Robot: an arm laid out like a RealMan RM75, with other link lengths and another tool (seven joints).
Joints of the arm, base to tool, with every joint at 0 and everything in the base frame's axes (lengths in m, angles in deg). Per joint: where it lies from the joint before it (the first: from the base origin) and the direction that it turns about. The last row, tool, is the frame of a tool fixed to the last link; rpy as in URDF.
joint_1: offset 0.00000 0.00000 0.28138 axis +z
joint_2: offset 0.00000 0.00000 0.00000 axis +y
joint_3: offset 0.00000 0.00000 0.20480 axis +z
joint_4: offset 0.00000 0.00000 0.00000 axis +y
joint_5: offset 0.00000 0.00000 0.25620 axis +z
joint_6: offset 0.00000 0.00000 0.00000 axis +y
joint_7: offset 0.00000 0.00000 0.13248 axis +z
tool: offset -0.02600 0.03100 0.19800 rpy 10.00 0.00 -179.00
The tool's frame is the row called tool.
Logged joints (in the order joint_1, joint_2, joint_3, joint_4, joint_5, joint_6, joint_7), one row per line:
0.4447 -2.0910 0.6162 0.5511 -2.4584 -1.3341 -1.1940
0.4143 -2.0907 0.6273 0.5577 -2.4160 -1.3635 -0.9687
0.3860 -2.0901 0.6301 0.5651 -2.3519 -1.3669 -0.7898
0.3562 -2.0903 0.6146 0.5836 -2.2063 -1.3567 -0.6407
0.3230 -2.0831 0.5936 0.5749 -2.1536 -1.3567 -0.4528
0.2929 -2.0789 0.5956 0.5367 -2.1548 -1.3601 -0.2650
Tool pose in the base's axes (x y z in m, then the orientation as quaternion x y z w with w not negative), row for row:
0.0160 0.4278 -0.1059 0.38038 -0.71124 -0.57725 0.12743
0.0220 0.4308 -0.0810 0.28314 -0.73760 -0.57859 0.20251
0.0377 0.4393 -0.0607 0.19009 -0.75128 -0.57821 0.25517
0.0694 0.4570 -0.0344 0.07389 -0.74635 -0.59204 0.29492
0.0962 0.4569 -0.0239 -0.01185 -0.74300 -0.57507 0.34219
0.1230 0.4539 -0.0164 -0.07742 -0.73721 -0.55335 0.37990
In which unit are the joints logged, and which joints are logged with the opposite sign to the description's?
The joints are logged in radians. Opposite sign: joint_2.
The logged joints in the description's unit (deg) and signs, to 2 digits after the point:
25.48 119.81 35.31 31.58 -140.86 -76.44 -68.41
23.74 119.79 35.94 31.95 -138.43 -78.12 -55.50
22.12 119.75 36.10 32.38 -134.75 -78.32 -45.25
20.41 119.77 35.21 33.44 -126.41 -77.73 -36.71
18.51 119.35 34.01 32.94 -123.39 -77.73 -25.94
16.78 119.11 34.13 30.75 -123.46 -77.93 -15.18

